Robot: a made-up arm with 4 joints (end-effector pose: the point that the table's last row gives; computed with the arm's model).
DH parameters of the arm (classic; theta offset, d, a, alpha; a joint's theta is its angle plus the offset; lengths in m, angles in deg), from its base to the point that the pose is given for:
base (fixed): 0 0.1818 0 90
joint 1: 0 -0.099 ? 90
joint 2: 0 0.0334 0.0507 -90
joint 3: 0 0.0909 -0.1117 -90
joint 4: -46.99 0 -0.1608 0
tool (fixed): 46.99 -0.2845 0 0
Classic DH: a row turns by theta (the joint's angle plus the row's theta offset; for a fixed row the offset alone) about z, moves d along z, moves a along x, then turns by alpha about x.
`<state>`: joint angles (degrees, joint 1 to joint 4).
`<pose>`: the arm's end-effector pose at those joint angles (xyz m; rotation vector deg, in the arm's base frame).
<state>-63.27 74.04 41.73 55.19</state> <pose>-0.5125 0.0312 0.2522 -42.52 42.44 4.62</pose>
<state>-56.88 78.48 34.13 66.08</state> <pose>-0.5330 0.0781 0.2359 -35.24 44.69 5.06</pose>
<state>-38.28 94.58 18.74 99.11</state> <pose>-0.5489 0.1734 0.1431 -16.45 40.15 10.56</pose>
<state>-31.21 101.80 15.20 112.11</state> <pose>-0.5401 0.1942 0.0940 -11.45 35.39 14.01</pose>
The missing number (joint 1, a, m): -0.1944
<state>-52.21 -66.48 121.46 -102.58</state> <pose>0.0636 0.3513 0.3251 100.84 18.37 -73.27</pose>
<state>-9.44 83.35 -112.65 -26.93</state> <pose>-0.1106 0.2570 0.4236 55.16 117.75 -75.57</pose>
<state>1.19 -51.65 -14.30 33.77</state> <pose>-0.3203 -0.1538 -0.0677 -3.32 14.55 84.87</pose>
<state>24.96 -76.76 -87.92 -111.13</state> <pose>-0.1629 -0.1342 0.0164 -81.67 -25.30 -46.30</pose>
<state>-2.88 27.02 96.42 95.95</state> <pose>0.0169 -0.2525 -0.0368 -87.24 -46.22 53.18</pose>
